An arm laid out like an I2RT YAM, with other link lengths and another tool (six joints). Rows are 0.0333 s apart.
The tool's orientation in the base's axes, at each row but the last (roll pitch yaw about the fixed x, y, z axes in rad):
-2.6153, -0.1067, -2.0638
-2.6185, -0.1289, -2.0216
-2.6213, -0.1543, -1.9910
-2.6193, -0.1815, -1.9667
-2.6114, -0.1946, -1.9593
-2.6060, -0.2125, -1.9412
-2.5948, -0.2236, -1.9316
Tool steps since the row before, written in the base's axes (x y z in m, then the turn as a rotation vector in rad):
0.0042, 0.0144, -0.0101, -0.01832, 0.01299, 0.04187
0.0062, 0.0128, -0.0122, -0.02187, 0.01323, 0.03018
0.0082, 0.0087, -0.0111, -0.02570, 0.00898, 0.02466
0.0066, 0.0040, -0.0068, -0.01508, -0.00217, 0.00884
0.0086, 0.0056, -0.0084, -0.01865, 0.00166, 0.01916
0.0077, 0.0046, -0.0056, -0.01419, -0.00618, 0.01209
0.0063, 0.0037, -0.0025, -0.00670, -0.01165, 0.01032
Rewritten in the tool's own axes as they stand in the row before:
-0.0157, 0.0070, 0.0058, 0.00170, -0.00179, -0.04745
-0.0157, 0.0051, 0.0089, 0.00152, 0.00694, -0.03891
-0.0129, 0.0012, 0.0100, 0.00605, 0.01160, -0.03432
-0.0074, -0.0012, 0.0071, 0.00928, 0.00770, -0.01284
-0.0099, -0.0017, 0.0087, 0.00913, 0.00647, -0.02434
-0.0081, -0.0027, 0.0062, 0.01320, 0.00459, -0.01380
-0.0061, -0.0033, 0.0034, 0.01522, -0.00186, -0.00720

